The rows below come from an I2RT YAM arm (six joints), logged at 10 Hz.
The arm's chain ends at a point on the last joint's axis. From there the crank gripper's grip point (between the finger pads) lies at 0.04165 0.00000 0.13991 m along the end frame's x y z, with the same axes.
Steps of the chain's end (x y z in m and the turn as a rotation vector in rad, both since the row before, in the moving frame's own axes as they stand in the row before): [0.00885 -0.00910 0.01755 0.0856 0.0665 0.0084]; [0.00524 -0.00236 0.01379 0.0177 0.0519 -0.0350]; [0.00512 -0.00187 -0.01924 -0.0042 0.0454 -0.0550]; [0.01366 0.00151 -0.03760 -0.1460 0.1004 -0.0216]
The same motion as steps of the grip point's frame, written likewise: [0.01809 -0.02055 0.01398 0.0856 0.0665 0.0084]; [0.01237 -0.00640 0.01141 0.0177 0.0519 -0.0350]; [0.01138 -0.00375 -0.02127 -0.0042 0.0454 -0.0550]; [0.02763 0.02048 -0.04388 -0.1460 0.1004 -0.0216]
